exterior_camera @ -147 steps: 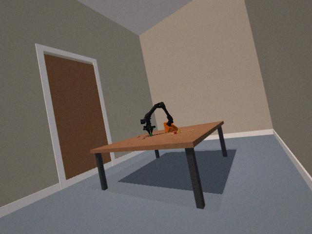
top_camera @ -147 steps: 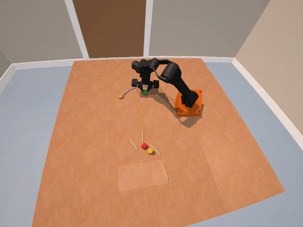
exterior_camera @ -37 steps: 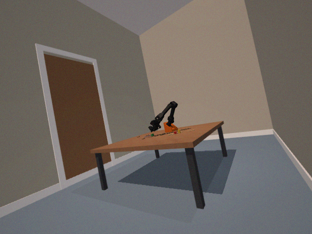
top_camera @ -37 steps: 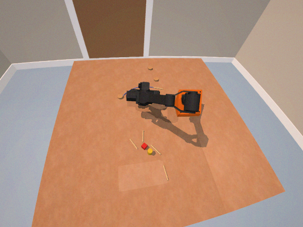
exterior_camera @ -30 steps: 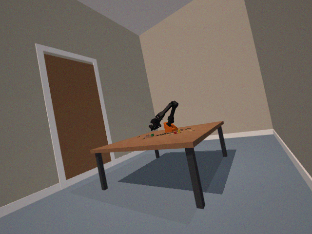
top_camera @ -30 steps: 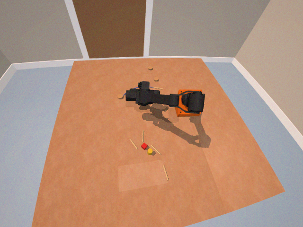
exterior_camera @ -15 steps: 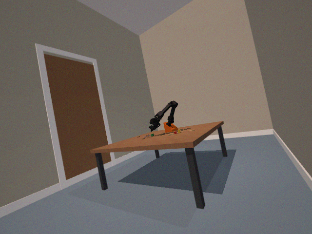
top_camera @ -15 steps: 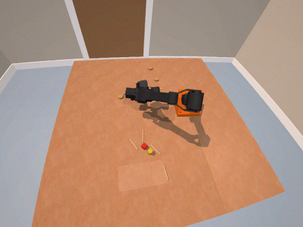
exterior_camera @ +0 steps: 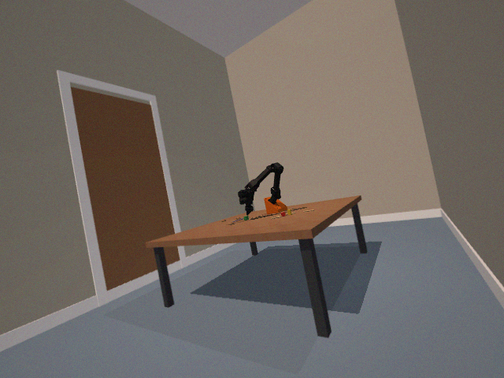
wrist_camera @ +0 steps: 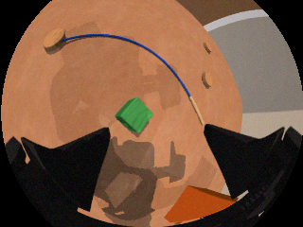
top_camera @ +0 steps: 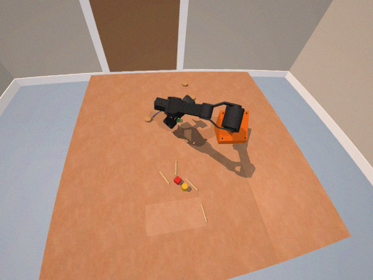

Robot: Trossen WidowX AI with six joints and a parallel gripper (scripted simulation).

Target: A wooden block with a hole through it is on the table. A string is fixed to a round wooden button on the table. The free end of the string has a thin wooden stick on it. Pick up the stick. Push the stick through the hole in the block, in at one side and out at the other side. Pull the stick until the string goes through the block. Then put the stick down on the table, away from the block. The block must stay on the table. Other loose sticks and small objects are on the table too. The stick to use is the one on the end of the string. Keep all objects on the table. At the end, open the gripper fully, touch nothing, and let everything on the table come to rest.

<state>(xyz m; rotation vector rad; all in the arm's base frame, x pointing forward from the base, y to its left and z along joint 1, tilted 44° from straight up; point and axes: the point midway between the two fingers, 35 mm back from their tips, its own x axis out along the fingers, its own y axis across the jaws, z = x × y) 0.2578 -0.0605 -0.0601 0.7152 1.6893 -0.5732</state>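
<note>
My gripper tip is now 1 cm short of the green block, 1 cm to the left of it and 5 cm above it. Also, from my gripper tip: round wooden button (19 cm ahead, 2 cm to the right, 6 cm below); thin wooden stick (9 cm behind, 11 cm to the right, 6 cm below); red cube (5 cm ahead, 37 cm to the left, 5 cm below).
</note>
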